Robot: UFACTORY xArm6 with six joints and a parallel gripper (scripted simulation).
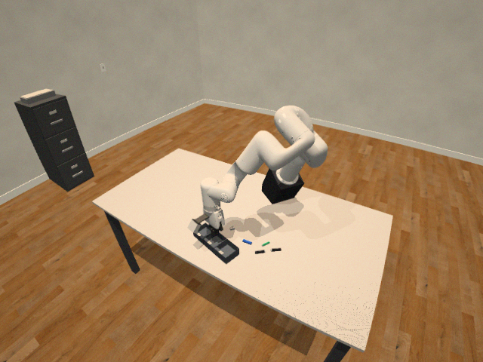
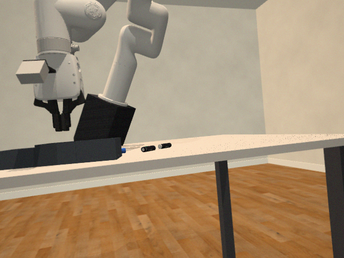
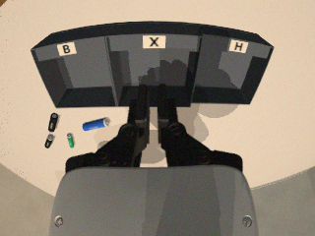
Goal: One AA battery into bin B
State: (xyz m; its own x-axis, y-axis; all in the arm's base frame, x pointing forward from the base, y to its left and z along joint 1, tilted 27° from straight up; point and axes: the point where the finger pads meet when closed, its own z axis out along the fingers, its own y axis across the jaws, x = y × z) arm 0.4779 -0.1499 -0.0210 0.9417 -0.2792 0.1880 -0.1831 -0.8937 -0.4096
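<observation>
Right now my hand is 7 cm above the dark bin row and 1 cm short of it. Also, from my hand: blue battery (12 cm to the left, 9 cm below, 9 cm behind); then green cell (21 cm to the left, 12 cm behind, 9 cm below); then white piece (13 cm behind, 8 cm below).
</observation>
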